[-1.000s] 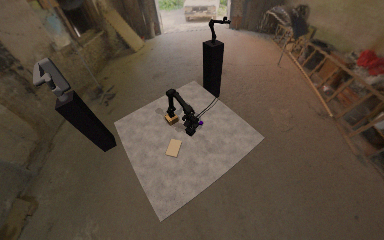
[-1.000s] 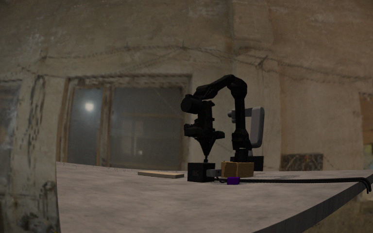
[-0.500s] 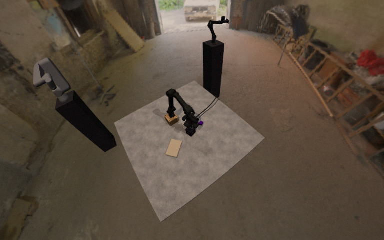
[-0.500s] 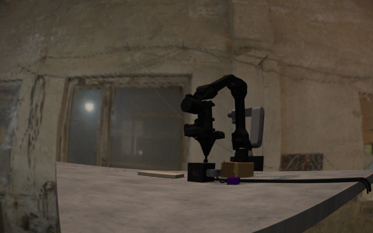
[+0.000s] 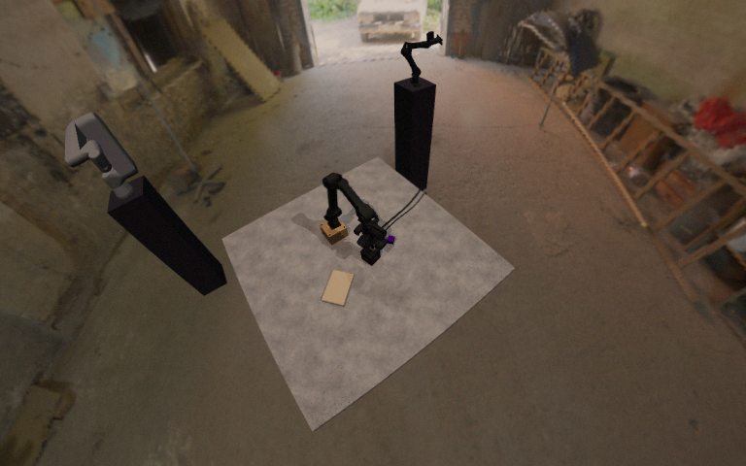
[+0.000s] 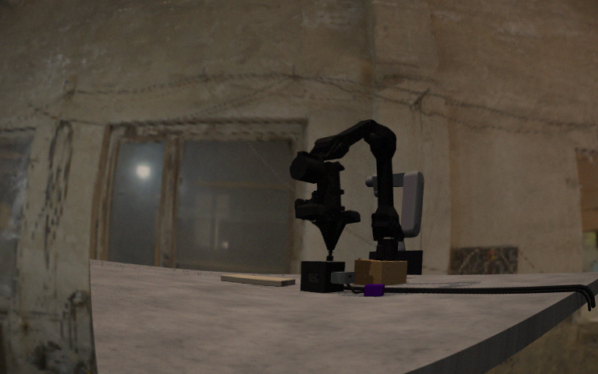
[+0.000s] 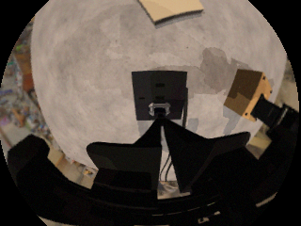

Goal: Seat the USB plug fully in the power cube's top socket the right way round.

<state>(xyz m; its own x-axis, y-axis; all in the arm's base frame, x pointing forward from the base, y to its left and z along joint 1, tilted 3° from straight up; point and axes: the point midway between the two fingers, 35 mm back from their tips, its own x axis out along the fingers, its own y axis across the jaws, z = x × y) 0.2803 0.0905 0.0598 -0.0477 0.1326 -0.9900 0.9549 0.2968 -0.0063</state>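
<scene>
My gripper tip is 20 mm above the USB plug. Also, from my gripper tip: purple block (30 mm behind, 140 mm to the left, 90 mm below); flat tan board (70 mm ahead, 270 mm to the right, 100 mm below).
</scene>
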